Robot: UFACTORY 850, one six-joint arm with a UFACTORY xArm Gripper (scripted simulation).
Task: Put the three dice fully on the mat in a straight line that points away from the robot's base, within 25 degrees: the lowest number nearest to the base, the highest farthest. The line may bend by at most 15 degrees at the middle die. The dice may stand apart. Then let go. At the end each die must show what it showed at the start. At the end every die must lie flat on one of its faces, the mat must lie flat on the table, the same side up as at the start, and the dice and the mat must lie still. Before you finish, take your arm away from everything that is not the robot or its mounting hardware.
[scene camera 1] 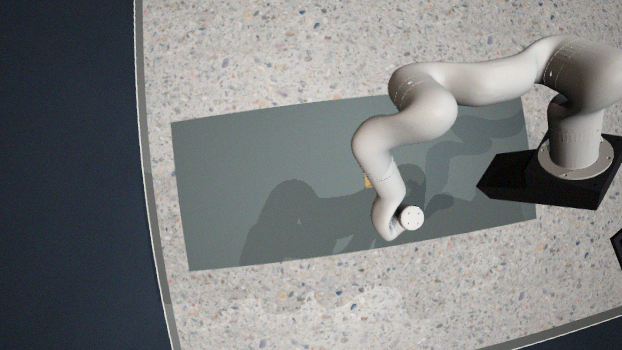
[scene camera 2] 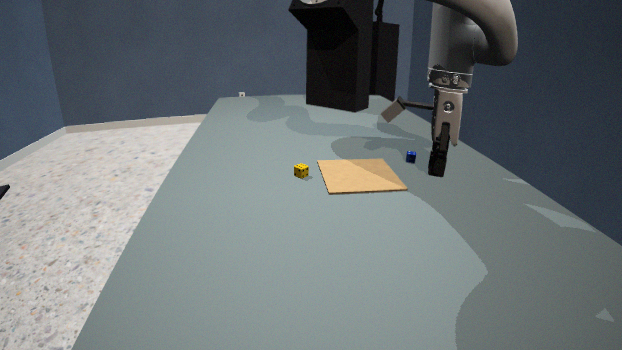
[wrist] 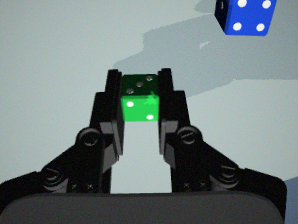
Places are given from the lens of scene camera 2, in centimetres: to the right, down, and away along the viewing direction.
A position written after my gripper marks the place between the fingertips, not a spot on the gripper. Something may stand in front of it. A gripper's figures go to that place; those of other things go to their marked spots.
my gripper [scene camera 2: 435, 172]: 25, 0, 60
tan mat [scene camera 2: 353, 176]: 8, 0, 57
